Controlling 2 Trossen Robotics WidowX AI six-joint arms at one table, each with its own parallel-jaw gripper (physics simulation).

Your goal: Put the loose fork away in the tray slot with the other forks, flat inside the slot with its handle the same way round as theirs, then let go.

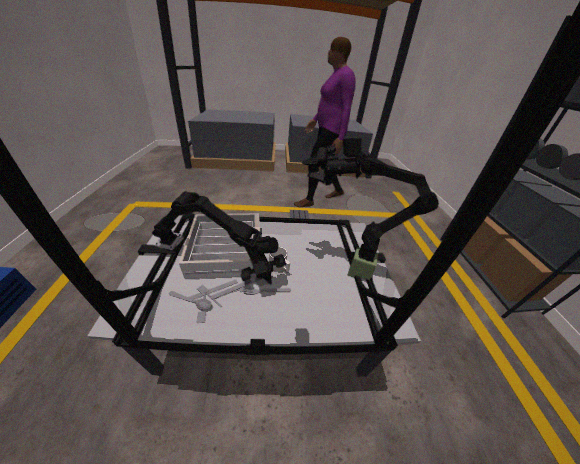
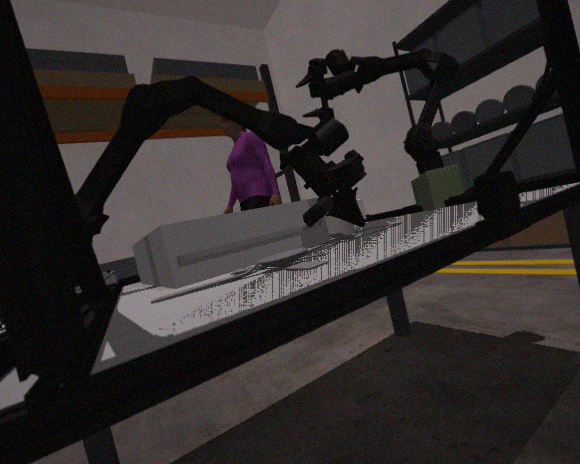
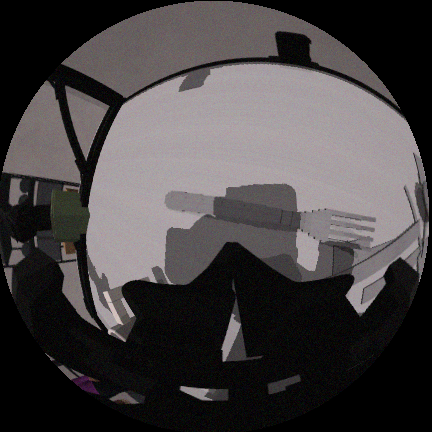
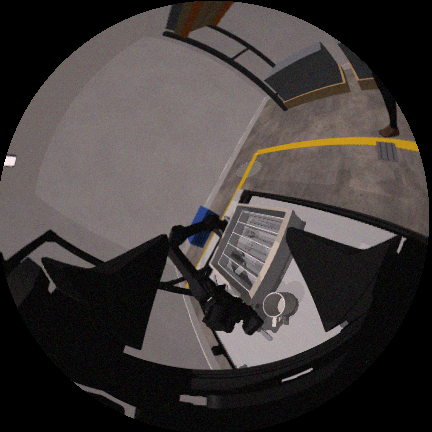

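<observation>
The loose grey fork [image 3: 250, 212] lies flat on the white table [image 1: 316, 304] [image 3: 241, 132], just ahead of my left gripper's fingertips and not between them. My left gripper [image 3: 230, 247] [image 1: 257, 276] [image 2: 327, 213] is shut on nothing, low over the table by the front corner of the tray. The grey slotted tray [image 1: 210, 269] [image 2: 219, 244] [image 4: 273, 257] holds cutlery in its slots. My right gripper [image 1: 310, 168] [image 2: 310, 80] is open and empty, high above the table's far edge.
A mug [image 4: 275, 304] stands by the tray's corner near the left gripper. Other loose cutlery [image 1: 203, 296] [image 3: 397, 241] lies in front of the tray. A green box [image 1: 362, 268] [image 2: 437, 186] [image 3: 68, 215] sits at the right arm's base. A person [image 1: 334, 106] walks behind the table.
</observation>
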